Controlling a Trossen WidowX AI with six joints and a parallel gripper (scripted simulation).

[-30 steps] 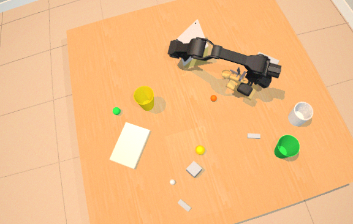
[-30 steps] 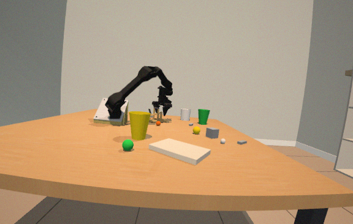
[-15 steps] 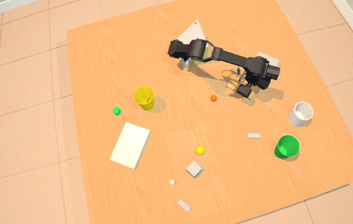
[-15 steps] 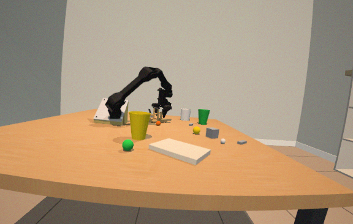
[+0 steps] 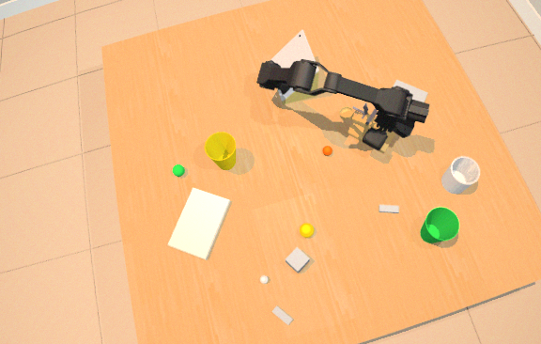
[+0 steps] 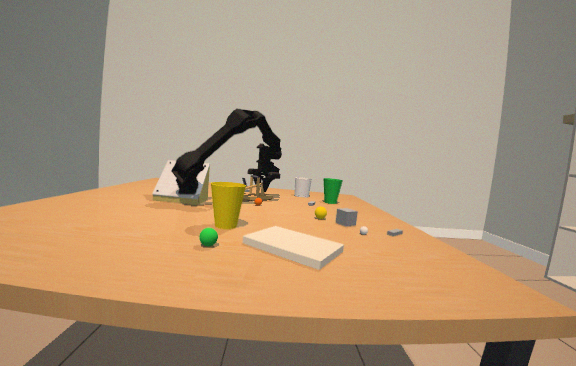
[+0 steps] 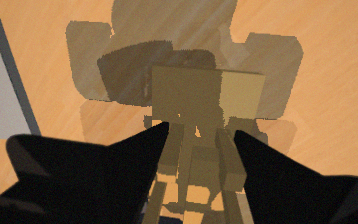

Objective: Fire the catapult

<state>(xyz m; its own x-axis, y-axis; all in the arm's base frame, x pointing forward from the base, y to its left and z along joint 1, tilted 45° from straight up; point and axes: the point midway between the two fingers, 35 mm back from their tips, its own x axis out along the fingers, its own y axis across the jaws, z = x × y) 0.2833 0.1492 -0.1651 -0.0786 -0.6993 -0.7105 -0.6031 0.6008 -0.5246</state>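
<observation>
The orange ball is 10 mm behind my gripper tip, 180 mm to the right of it and 20 mm below it. Also, from my gripper tip: green cup 350 mm ahead, 20 mm to the left; white mug 220 mm ahead, 170 mm to the left; wooden catapult 60 mm behind, 30 mm to the right, 20 mm above.
</observation>
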